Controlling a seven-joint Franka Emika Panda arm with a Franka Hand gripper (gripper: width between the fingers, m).
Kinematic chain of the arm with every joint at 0, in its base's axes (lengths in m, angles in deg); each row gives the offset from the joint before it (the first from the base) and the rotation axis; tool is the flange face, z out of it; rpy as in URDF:
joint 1: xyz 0 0 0.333 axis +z
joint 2: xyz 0 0 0 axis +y
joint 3: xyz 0 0 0.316 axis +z
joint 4: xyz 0.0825 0 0 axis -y
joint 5: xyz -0.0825 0 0.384 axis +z
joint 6: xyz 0 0 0 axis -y
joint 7: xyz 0.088 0 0 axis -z
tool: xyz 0 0 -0.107 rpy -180 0 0
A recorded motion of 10 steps. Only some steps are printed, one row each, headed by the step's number.
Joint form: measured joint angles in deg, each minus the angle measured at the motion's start. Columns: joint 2, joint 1, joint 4, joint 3, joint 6, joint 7, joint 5.
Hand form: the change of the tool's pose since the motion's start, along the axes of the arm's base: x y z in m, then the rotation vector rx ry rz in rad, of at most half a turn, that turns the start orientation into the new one. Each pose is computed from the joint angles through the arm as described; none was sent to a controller.
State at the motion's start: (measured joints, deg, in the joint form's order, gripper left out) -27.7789 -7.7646 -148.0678 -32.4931 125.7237 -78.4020 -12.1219
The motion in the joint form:
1: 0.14 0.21 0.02 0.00 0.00 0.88 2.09
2: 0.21 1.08 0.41 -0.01 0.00 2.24 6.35
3: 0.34 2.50 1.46 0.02 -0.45 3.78 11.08
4: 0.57 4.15 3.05 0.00 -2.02 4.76 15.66
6: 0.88 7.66 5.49 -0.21 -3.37 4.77 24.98
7: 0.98 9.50 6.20 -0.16 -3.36 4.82 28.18
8: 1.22 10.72 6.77 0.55 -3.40 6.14 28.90
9: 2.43 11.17 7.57 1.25 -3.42 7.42 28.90
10: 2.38 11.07 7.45 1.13 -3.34 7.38 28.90
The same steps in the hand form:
1: 0.0018 0.0021 -0.0006 0.0286 -0.0111 -0.0315
2: 0.0081 0.0074 0.0024 0.0834 -0.0413 -0.0819
3: 0.0181 0.0141 0.0097 0.1443 -0.0735 -0.1299
4: 0.0289 0.0217 0.0190 0.2101 -0.0935 -0.1597
6: 0.0507 0.0396 0.0364 0.3375 -0.1540 -0.1826
7: 0.0611 0.0507 0.0426 0.3798 -0.1761 -0.1789
8: 0.0698 0.0619 0.0471 0.3873 -0.1740 -0.1756
9: 0.0779 0.0672 0.0469 0.3793 -0.1583 -0.1822
10: 0.0768 0.0659 0.0462 0.3801 -0.1591 -0.1854

